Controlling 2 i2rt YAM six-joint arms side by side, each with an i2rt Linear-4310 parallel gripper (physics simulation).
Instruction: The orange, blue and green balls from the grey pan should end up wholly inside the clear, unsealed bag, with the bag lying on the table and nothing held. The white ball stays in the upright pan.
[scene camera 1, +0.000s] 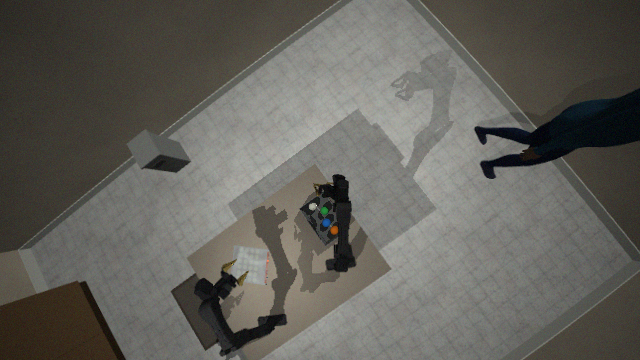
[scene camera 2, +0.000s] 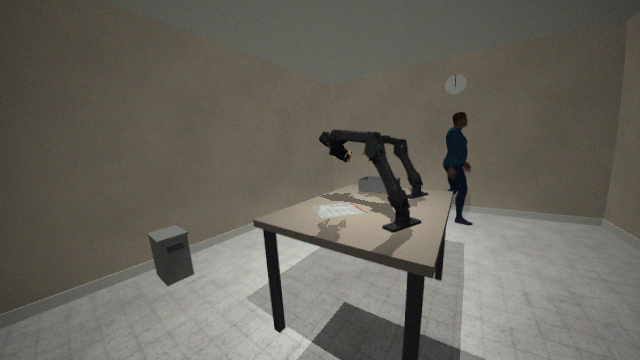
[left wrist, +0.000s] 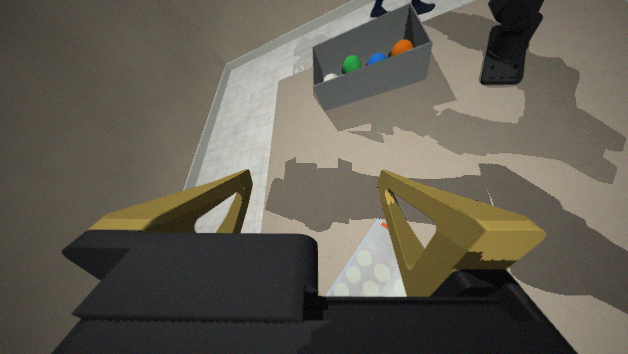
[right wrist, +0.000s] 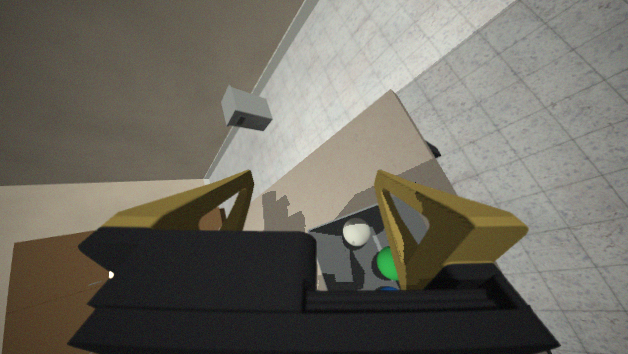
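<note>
The grey pan (scene camera 1: 313, 227) (scene camera 2: 369, 185) (left wrist: 375, 82) stands upright on the table. In it lie the white ball (scene camera 1: 312, 206) (left wrist: 331, 77) (right wrist: 356, 232), the green ball (scene camera 1: 324, 211) (left wrist: 351, 64) (right wrist: 388, 263), the blue ball (scene camera 1: 326, 223) (left wrist: 377, 59) and the orange ball (scene camera 1: 334, 230) (left wrist: 402, 48). The clear bag (scene camera 1: 251, 265) (scene camera 2: 337, 210) (left wrist: 367, 272) with a red-orange edge lies flat on the table. My left gripper (scene camera 1: 236, 271) (left wrist: 315, 176) is open and empty above the bag's near side. My right gripper (right wrist: 314, 177) is open and empty, above the pan's white-ball end.
The table (scene camera 1: 345, 295) (scene camera 2: 300, 220) carries both arm bases. A grey bin (scene camera 1: 159, 152) (scene camera 2: 171, 255) (right wrist: 246, 110) stands on the floor by the wall. A person (scene camera 1: 575, 127) (scene camera 2: 456, 150) stands beyond the table. A brown piece of furniture (scene camera 1: 45, 325) is at the lower left in scene camera 1.
</note>
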